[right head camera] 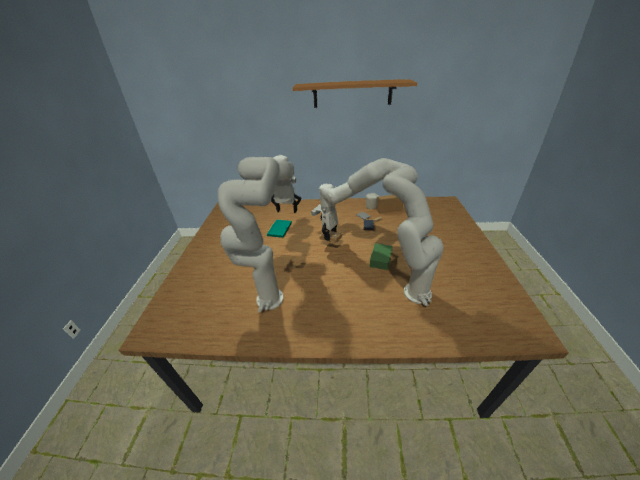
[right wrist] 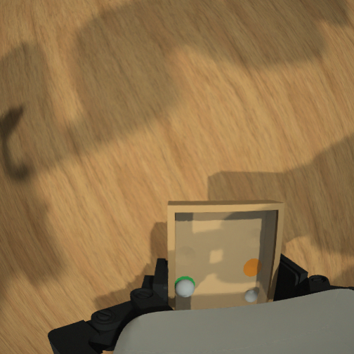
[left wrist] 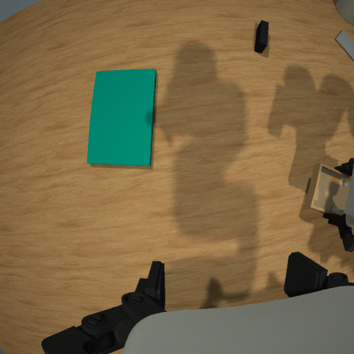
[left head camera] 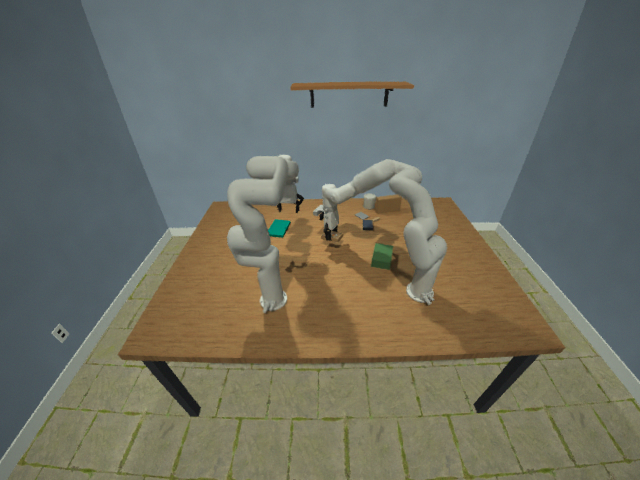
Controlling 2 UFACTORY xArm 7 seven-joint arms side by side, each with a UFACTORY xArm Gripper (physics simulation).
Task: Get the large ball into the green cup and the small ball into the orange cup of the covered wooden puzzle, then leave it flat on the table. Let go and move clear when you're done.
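Frame: origin at the left arm's base, x left, y ahead, z down, level; millimetres.
Where they show: left gripper, fingertip midpoint: (right head camera: 287, 211) (left head camera: 288, 211); right gripper, fingertip midpoint: (right head camera: 330, 236) (left head camera: 331, 236); left arm's base, link origin: (right head camera: 270, 299) (left head camera: 273, 299); right arm's base, link origin: (right head camera: 417, 293) (left head camera: 419, 292).
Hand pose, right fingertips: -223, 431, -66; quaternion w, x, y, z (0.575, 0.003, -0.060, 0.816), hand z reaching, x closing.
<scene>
Each offset is from my right fingertips to the top centre of the thing, as dx, dy, dz.
My right gripper (left head camera: 330, 235) (right head camera: 329, 235) (left wrist: 334, 194) (right wrist: 220, 277) is shut on the wooden puzzle (left wrist: 316, 187) (right wrist: 225, 205), gripping its two sides above the table. In the right wrist view, the large ball (right wrist: 185, 289) overlaps the green cup (right wrist: 185, 278) at the puzzle's left wall; whether it is seated is unclear. The small ball (right wrist: 251, 295) lies apart from the orange cup (right wrist: 252, 267), a little nearer my gripper. My palm hides the puzzle's near edge. My left gripper (left head camera: 288, 210) (right head camera: 286, 209) (left wrist: 228, 278) is open and empty, high above the table at the left.
A teal book {+350, +133, +51} (left head camera: 279, 227) (right head camera: 279, 228) (left wrist: 122, 117) lies below my left gripper. A black block (left wrist: 261, 36) is farther back. A green block {-281, -85, +18} (left head camera: 382, 256) (right head camera: 381, 256) is near the right arm. A dark box {-204, +228, +48} (left head camera: 367, 225), a white cylinder {-223, +485, -20} (left head camera: 369, 201) and a brown box {-340, +433, -40} (left head camera: 388, 204) stand behind.
</scene>
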